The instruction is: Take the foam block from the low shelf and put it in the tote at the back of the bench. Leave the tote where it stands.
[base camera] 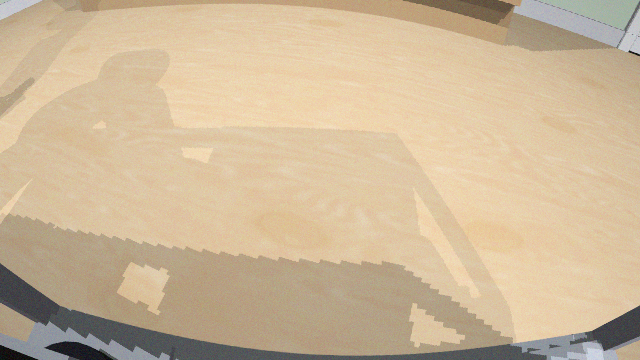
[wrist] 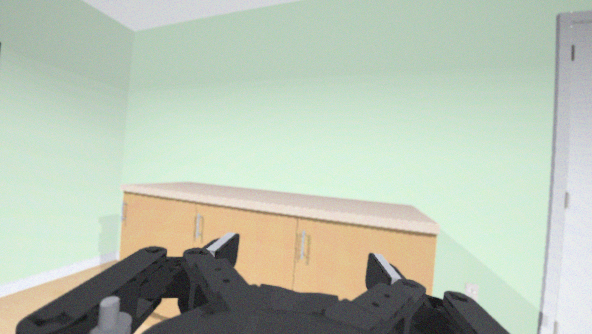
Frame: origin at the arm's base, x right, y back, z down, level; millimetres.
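Seen in the pictures: gripper, fingertip midpoint: (wrist: 301, 257).
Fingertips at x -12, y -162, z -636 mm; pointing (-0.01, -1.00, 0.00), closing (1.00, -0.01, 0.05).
Observation:
A point is followed by its place in that frame.
My gripper (wrist: 301, 257) {x -12, y -162, z -636 mm} is open, with nothing between its fingertips. It is raised and points across the room toward a wall in the wrist view; the base camera view does not show it. The foam block, the low shelf and the tote do not show in either view. I cannot tell whether any furniture in view is the bench.
A long wooden cabinet (wrist: 245, 235) {x -333, y -1173, z -329 mm} with a pale pinkish top stands against the green wall (wrist: 325, 125) {x 61, y -1715, z -1032 mm}, beyond the fingers. A grey-white door (wrist: 580, 150) {x 1485, y -1339, z -911 mm} is at the right. In the base camera view, a wooden furniture base (base camera: 480, 30) {x 449, y -1046, z 367 mm} crosses the top, and robot shadows lie on the floor (base camera: 350, 90) {x 29, y -643, z 396 mm}.

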